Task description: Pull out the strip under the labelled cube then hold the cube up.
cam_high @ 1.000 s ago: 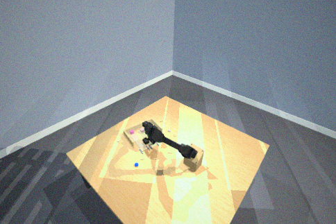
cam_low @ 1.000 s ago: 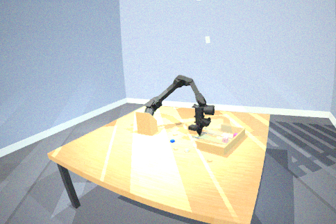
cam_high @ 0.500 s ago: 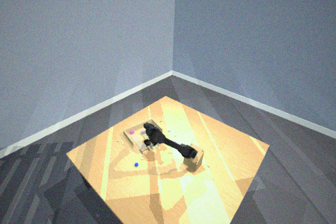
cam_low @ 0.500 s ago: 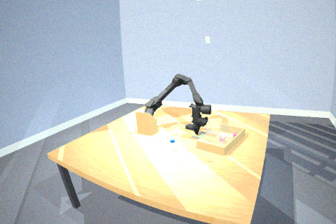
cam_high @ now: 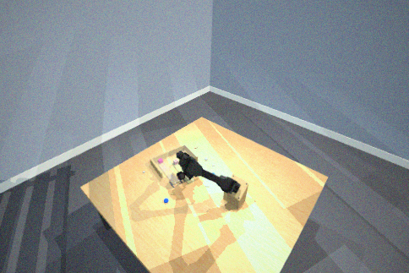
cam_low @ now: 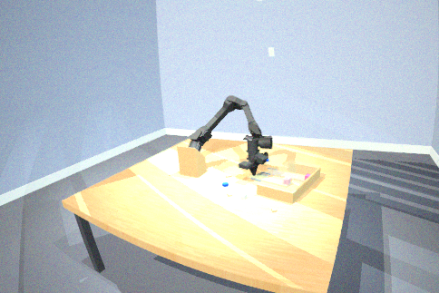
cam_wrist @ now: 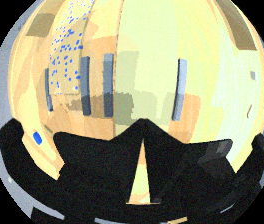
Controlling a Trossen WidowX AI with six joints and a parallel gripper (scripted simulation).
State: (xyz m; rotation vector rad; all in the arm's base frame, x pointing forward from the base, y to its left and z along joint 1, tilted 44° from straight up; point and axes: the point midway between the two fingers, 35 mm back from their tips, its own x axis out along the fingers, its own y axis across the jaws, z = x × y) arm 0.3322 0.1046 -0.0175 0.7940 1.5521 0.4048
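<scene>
Right now my gripper tip is 9 cm short of the pale green strip and 2 cm to the left of it. The rest, counted from my gripper tip: pink labelled cube (20 cm ahead, 5 cm to the right, 2 cm above).
</scene>
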